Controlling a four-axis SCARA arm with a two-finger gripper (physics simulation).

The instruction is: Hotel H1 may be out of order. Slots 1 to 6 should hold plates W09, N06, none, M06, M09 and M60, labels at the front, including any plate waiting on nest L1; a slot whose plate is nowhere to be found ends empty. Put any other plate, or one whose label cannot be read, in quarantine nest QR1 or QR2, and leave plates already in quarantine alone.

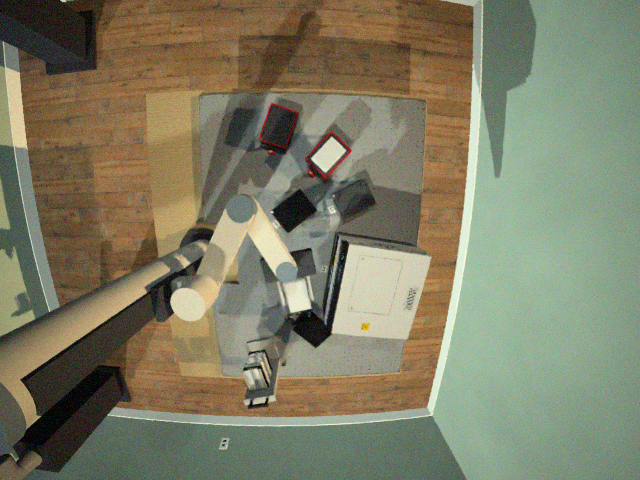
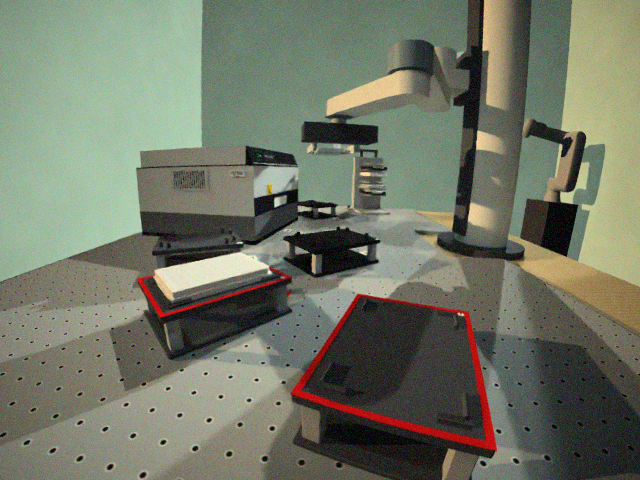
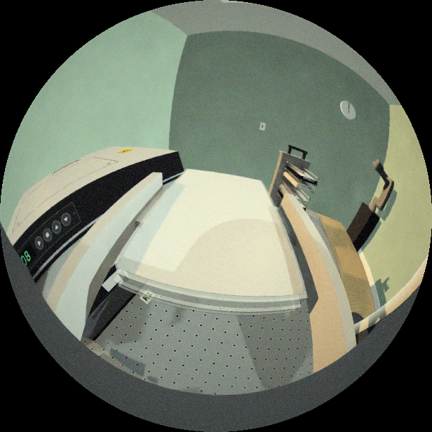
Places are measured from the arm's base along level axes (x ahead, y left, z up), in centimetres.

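Where they show: gripper, fingertip midpoint: [image 1: 298, 301] [image 2: 326, 150]; arm's base, link origin: [image 2: 478, 247].
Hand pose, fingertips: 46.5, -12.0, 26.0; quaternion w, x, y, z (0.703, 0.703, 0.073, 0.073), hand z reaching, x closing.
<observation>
Things, the pixels of their centre, and the offset from my fingertips, as dx, dy, dz.
- Hotel H1, body centre: [image 2: 368, 180] [image 1: 262, 374] -18.7, -44.7, -9.9
- white plate, body centre: [image 2: 212, 273] [image 1: 328, 154] +12.1, +57.0, -19.1
- boxy instrument, body centre: [image 2: 226, 189] [image 1: 372, 284] +32.3, +1.6, -12.6
- dark grey nest, body centre: [image 2: 199, 249] [image 1: 353, 199] +23.8, +38.2, -21.8
My gripper [image 1: 298, 296] [image 2: 331, 148] [image 3: 222, 191] is shut on a pale, lidded plate [image 1: 296, 303] [image 2: 338, 150] [image 3: 230, 250], held level and high in front of the big instrument. No label on this plate is readable. Hotel H1 [image 1: 266, 395] [image 2: 357, 183] [image 3: 278, 176] stands apart from the gripper, with several plates in it; their labels and exact slots cannot be read. Of the two red-edged quarantine nests, one [image 1: 279, 126] [image 2: 398, 361] is bare and the other [image 1: 345, 151] [image 2: 227, 297] bears a white plate [image 1: 328, 155] [image 2: 211, 275]. Which is QR1 or QR2 cannot be read.
The boxy instrument [image 1: 379, 289] [image 2: 206, 191] [image 3: 100, 175] stands beside the held plate. A black nest [image 1: 312, 329] [image 2: 316, 205] is near its front corner. Another black nest [image 1: 294, 210] [image 2: 333, 238] and a dark grey nest [image 1: 356, 198] [image 2: 199, 242] stand between the instrument and quarantine. The arm's column [image 2: 493, 155] rises at the side.
</observation>
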